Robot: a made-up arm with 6 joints.
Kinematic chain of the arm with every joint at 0, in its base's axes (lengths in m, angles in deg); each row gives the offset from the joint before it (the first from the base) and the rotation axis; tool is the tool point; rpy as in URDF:
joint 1: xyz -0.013 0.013 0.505 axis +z
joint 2: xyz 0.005 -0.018 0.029 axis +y
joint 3: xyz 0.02 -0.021 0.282 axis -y
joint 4: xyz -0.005 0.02 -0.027 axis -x
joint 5: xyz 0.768 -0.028 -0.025 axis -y
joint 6: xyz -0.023 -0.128 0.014 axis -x
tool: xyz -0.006 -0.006 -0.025 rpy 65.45 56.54 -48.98
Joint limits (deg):
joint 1: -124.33..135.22
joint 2: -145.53..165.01
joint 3: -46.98..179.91
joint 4: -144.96..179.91
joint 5: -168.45..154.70
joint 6: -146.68..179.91
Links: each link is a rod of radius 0.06 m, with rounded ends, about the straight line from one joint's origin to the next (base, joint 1, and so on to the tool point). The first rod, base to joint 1, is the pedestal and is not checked.
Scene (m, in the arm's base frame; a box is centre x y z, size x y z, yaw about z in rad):
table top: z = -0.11
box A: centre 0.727 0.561 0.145 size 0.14 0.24 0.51 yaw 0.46
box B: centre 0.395 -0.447 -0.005 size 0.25 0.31 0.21 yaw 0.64
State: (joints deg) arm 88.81 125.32 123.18 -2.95 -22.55 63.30
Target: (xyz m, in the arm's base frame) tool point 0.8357 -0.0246 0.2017
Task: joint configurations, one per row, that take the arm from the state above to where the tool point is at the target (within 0.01 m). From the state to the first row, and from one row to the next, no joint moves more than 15 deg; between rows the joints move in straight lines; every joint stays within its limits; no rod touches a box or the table.
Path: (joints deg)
1: 77.88 111.79 137.36 6.14 -14.11 54.94
2: 66.95 98.25 151.55 15.23 -5.68 46.58
3: 56.03 84.72 165.73 24.32 2.76 38.22
4: 45.10 71.19 179.91 33.42 11.20 29.86
5: 41.95 84.59 179.91 27.50 4.17 33.73
6: 38.81 97.99 179.91 21.59 -2.85 37.61
7: 35.66 111.40 179.91 15.67 -9.88 41.48
8: 32.51 124.80 179.91 9.76 -16.90 45.35
9: 29.37 138.20 179.91 3.84 -23.92 49.23
10: 26.22 151.61 179.91 -2.07 -30.95 53.10
11: 23.07 165.01 179.91 -7.98 -37.97 56.97
12: 17.07 161.73 167.42 -1.17 -28.60 59.70
13: 11.07 158.45 154.92 5.65 -19.22 62.43

